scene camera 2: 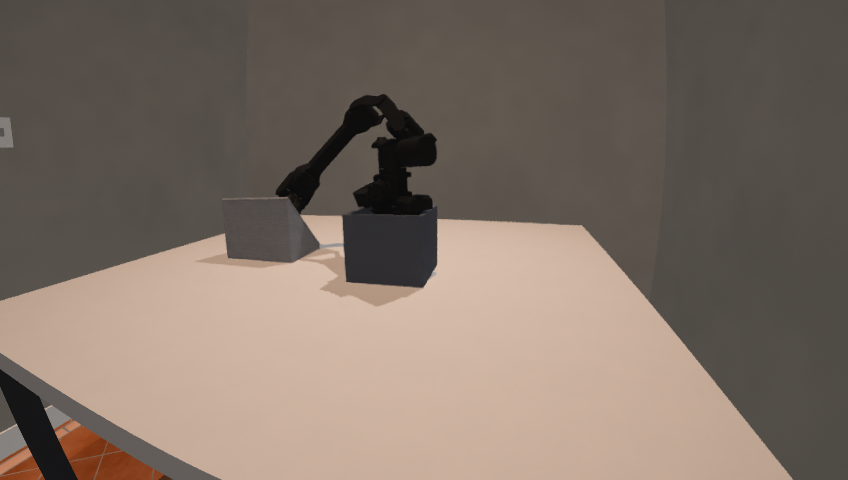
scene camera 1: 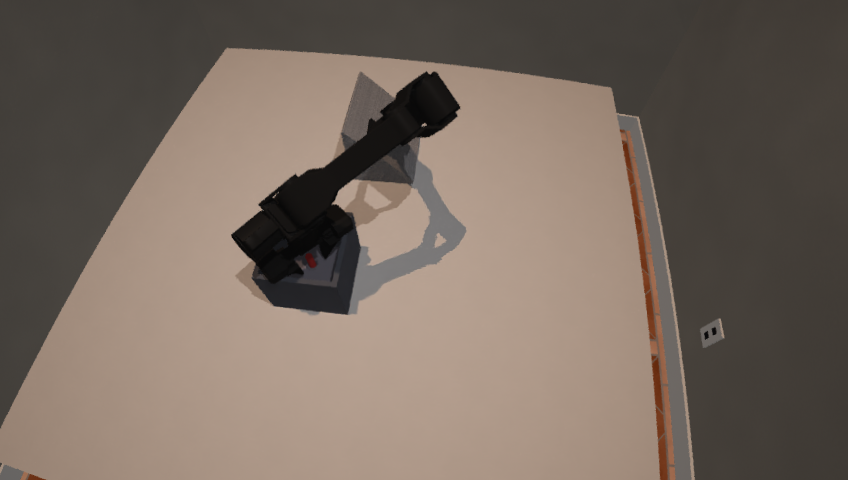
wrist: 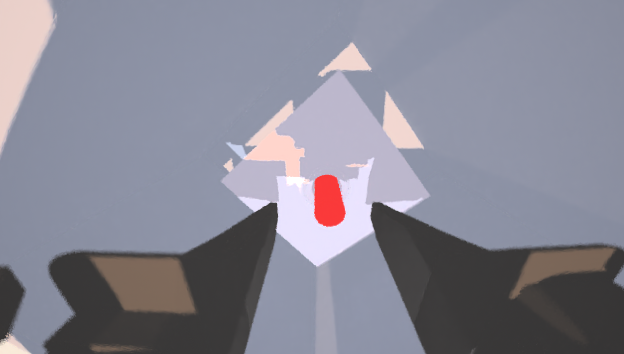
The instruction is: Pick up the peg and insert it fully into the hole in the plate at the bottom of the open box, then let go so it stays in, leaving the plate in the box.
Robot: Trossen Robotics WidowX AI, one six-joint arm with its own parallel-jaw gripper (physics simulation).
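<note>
The red peg stands in the hole of the plate, with a short length showing above it; how deep it sits cannot be seen. The plate lies at the bottom of the open dark box. My gripper points down into the box and is open. In the wrist view its fingertips stand apart on the left and right of the peg, with gaps on both sides. In scene camera 2 the box wall hides the peg, the plate and the fingertips.
A grey wedge-shaped block stands on the table behind the box in scene camera 1, partly under my arm. The box walls surround the fingers closely. The arm's shadow falls on the table between block and box.
</note>
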